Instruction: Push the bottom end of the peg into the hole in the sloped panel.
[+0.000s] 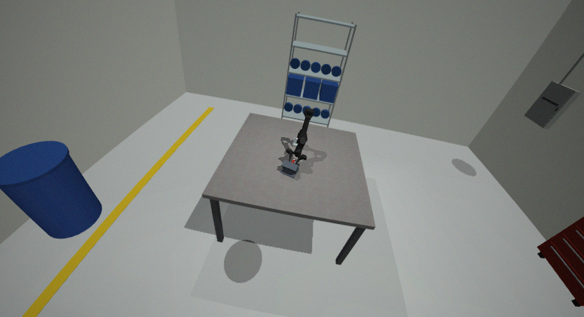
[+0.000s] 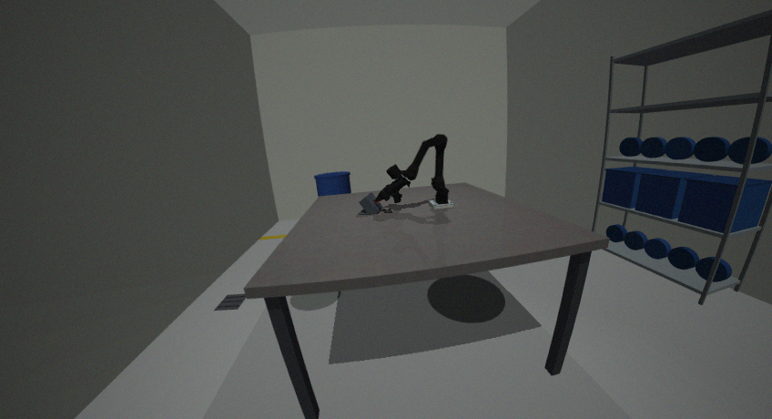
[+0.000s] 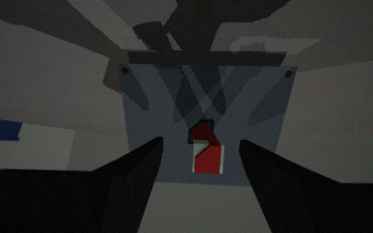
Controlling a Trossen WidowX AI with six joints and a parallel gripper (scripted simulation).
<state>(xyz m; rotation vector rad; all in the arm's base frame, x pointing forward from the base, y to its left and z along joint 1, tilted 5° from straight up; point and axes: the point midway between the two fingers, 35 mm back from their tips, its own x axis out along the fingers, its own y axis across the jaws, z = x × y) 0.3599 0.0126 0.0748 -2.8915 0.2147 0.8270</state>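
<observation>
My gripper tip is now 20 mm past the red square peg. Also, from my gripper tip: panel (30 mm ahead, 20 mm below).
</observation>
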